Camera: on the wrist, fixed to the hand. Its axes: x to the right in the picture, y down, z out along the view.
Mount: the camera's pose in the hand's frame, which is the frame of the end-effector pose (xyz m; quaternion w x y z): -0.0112 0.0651 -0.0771 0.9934 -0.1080 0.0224 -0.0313
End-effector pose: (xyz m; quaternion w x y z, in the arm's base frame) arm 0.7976 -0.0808 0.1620 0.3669 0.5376 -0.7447 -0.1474
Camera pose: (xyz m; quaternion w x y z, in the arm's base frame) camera 0.8086 -0.0325 0.2506 0.4346 0.5211 -0.6988 -0.2263
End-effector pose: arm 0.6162 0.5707 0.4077 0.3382 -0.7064 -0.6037 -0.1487
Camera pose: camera 0.6910 0.5088 0.4374 0.2686 -0.7161 -0.5982 -0.2393
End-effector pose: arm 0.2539 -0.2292 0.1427 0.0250 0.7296 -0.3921 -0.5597
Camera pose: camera 0.2822 -0.2985 0.2113 0.0949 0.7469 -0.3057 -0.5828
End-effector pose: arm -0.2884 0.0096 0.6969 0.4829 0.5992 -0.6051 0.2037
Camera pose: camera -0.3243 0.0921 0.7440 0.5644 0.5575 -0.5936 0.1353
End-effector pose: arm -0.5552 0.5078 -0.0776 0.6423 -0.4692 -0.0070 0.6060
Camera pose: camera -0.5639 0.4418 -0.1543 0.6065 -0.5488 -0.0727 0.5706
